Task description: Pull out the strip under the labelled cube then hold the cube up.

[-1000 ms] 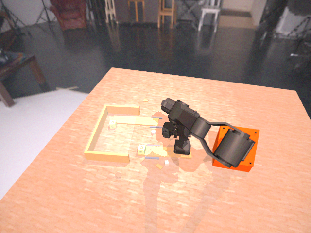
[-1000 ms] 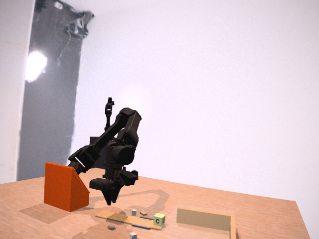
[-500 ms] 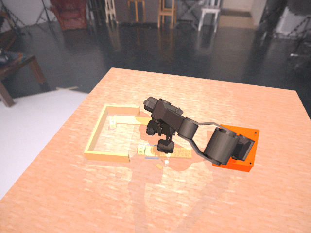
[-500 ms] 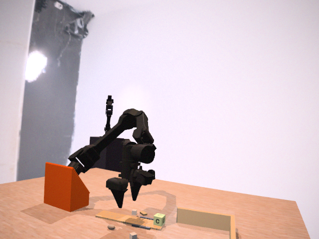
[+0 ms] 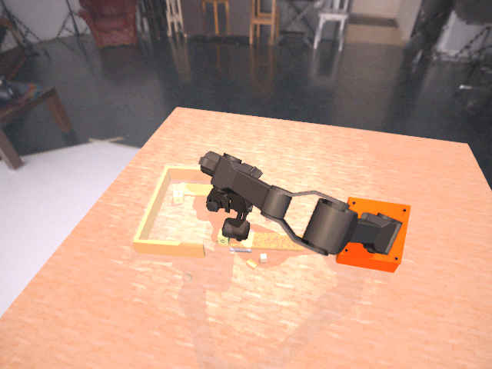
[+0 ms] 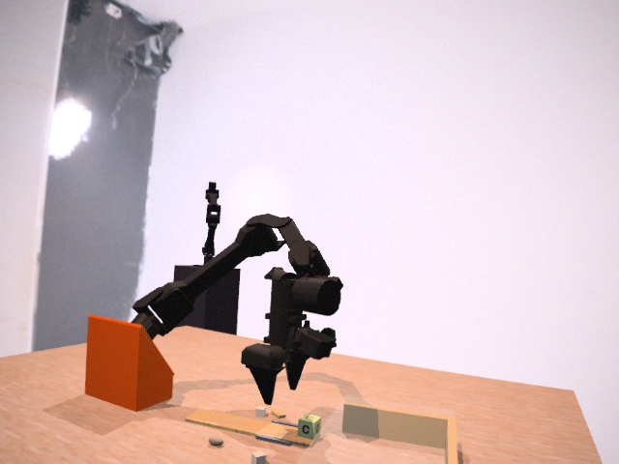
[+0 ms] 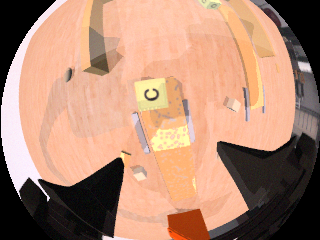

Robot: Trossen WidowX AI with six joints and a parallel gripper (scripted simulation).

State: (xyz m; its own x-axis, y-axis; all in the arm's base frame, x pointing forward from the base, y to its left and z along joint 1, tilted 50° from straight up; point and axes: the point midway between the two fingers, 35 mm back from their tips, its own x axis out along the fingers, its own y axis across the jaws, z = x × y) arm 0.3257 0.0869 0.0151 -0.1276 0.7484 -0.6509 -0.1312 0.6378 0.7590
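My gripper tip is 50 mm past the orange speckled strip, 20 mm to the left of it and 60 mm above it.
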